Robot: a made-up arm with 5 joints.
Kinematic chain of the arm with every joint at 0, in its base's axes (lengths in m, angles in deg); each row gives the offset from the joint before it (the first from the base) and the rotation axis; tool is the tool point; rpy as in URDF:
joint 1: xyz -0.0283 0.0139 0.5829 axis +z
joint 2: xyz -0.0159 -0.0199 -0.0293 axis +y
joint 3: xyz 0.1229 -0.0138 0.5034 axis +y
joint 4: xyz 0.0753 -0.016 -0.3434 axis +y
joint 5: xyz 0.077 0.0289 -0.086 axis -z
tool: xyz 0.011 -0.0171 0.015 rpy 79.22 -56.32 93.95
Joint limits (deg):
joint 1: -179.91..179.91
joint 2: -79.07..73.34
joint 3: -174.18..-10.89
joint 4: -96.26..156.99
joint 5: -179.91..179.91
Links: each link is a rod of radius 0.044 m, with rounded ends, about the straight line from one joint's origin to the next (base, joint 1, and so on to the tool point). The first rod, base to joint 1, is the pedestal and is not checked.
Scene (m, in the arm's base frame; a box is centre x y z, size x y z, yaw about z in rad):
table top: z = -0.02
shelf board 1: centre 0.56 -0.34 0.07 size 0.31 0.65 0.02 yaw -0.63
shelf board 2: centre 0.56 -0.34 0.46 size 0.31 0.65 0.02 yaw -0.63
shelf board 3: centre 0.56 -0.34 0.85 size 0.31 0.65 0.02 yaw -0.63
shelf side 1: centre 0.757 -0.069 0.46 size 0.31 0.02 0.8 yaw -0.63
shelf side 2: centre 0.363 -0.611 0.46 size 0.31 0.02 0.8 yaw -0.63
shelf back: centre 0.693 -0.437 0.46 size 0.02 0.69 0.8 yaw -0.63
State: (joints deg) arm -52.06 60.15 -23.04 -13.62 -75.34
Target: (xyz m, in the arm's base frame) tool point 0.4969 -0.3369 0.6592
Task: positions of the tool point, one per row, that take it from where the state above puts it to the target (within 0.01 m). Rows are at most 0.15 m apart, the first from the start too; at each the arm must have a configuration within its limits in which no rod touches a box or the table.
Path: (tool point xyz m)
1: 0.2568 -0.3094 0.3711
2: 0.2968 -0.2907 0.4704
3: 0.3186 -0.2548 0.5678
4: 0.3194 -0.2075 0.6592
5: 0.3838 -0.2518 0.6600
6: 0.4431 -0.2951 0.6600
7: 0.4969 -0.3369 0.6592

